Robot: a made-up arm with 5 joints.
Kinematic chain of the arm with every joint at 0, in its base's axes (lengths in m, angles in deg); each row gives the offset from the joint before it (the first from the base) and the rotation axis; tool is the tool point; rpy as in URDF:
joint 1: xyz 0.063 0 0.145 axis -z
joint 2: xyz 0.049 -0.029 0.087 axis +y
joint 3: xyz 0.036 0 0.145 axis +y
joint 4: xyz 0.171 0 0.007 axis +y
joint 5: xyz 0.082 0.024 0 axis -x
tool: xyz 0 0 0 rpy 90 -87.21 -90
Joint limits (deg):
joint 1: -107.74..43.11
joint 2: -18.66..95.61
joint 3: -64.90..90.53
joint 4: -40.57..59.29
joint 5: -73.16..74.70
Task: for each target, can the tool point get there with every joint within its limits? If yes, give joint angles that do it. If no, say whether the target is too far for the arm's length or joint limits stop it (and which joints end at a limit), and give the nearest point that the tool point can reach.
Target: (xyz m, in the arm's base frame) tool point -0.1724 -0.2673 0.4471
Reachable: no: joint limits stop it (at a limit: joint 2, joint 3) | nearest point 0.0306 -0.0368 0.2394 | short by 0.371 m
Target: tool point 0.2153 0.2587 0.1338
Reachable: yes | joints -60.47 33.60 12.80 30.95 -43.83
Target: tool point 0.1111 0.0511 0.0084
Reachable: yes | joints -50.78 78.42 47.42 -11.47 46.31
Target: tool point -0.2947 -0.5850 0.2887
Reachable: no: too far | nearest point 0.0304 -0.0533 0.2044 | short by 0.629 m
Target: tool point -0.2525 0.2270 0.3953
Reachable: no: joint limits stop it (at a limit: joint 1) | nearest point -0.0274 0.2990 0.3953 | short by 0.236 m
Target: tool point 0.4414 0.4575 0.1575
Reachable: no: too far | nearest point 0.3478 0.3444 0.1776 | short by 0.148 m
